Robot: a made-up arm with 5 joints.
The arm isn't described. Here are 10 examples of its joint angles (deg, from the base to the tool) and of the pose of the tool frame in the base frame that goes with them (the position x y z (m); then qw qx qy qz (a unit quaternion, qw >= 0)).
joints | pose
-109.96 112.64 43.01 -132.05 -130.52 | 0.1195 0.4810 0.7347 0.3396 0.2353 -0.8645 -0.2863
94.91 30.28 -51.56 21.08 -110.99 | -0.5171 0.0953 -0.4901 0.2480 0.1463 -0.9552 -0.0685
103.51 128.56 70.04 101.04 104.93 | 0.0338 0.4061 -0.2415 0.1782 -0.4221 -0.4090 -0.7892
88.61 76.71 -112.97 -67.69 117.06 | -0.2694 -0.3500 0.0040 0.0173 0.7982 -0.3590 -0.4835
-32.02 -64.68 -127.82 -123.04 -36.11 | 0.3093 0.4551 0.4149 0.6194 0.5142 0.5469 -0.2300
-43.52 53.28 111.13 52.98 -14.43 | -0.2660 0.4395 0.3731 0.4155 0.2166 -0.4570 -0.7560
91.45 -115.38 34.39 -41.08 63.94 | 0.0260 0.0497 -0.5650 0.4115 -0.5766 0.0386 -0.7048
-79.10 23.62 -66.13 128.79 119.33 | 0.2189 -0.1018 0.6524 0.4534 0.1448 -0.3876 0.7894
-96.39 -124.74 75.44 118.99 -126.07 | 0.1453 0.1203 0.4761 0.4399 0.0022 -0.8902 0.1185
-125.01 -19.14 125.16 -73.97 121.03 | -0.2275 0.1392 0.2509 0.3983 -0.5738 0.5856 0.4112
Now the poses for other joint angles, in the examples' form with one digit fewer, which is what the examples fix.
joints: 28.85 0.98 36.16 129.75 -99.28
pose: -0.468 0.177 -0.008 0.064 -0.265 -0.415 -0.868
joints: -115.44 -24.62 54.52 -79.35 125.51
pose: -0.014 0.065 0.784 0.115 0.485 -0.636 -0.589
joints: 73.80 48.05 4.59 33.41 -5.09
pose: -0.456 0.099 -0.393 0.723 0.487 -0.489 -0.004
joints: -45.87 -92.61 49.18 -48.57 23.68
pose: -0.519 0.007 0.645 0.364 -0.602 0.263 0.661
